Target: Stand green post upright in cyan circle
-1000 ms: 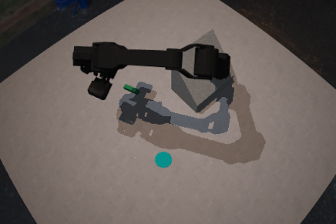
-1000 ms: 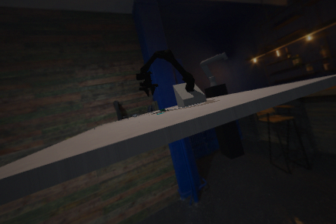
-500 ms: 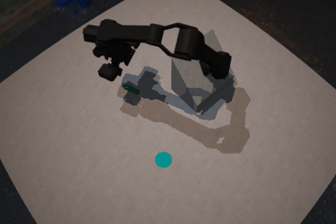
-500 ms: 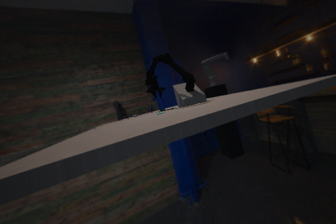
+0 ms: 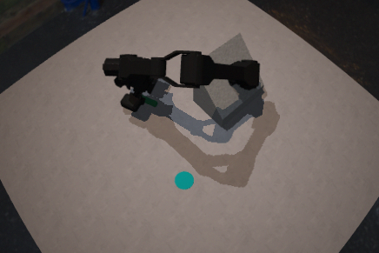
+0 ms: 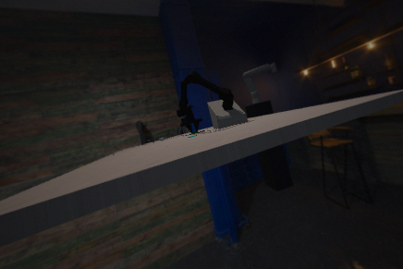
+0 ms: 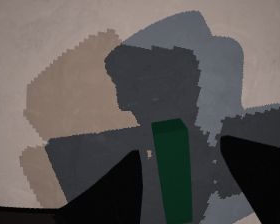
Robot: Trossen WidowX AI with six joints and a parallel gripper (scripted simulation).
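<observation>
My gripper tip is 320 mm to the right of the cyan circle and 60 mm short of it. From my gripper tip the other things lie so: green post 20 mm to the left.
</observation>
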